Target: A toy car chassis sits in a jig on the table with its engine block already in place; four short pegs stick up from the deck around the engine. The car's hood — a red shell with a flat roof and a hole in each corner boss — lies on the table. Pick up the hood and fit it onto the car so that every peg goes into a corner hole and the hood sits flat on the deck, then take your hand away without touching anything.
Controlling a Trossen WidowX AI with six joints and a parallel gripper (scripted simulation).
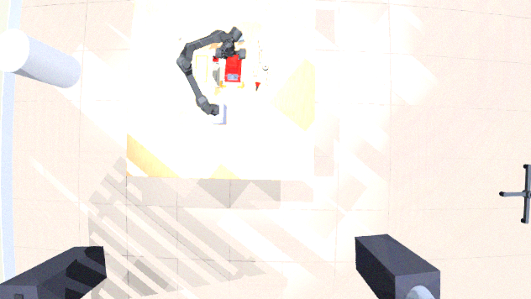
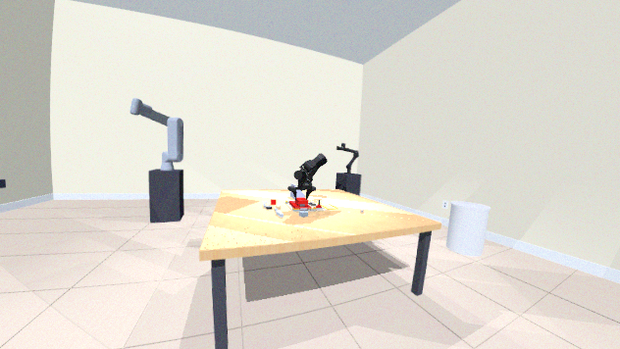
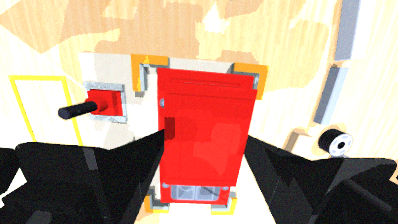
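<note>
Now: the grey engine block 1 cm to the left of my gripper tip and 3 cm below it. The rest, counted from my gripper tip: black wheel: 5 cm behind, 21 cm to the right, 5 cm below; then red hood: right at my gripper tip.
</note>
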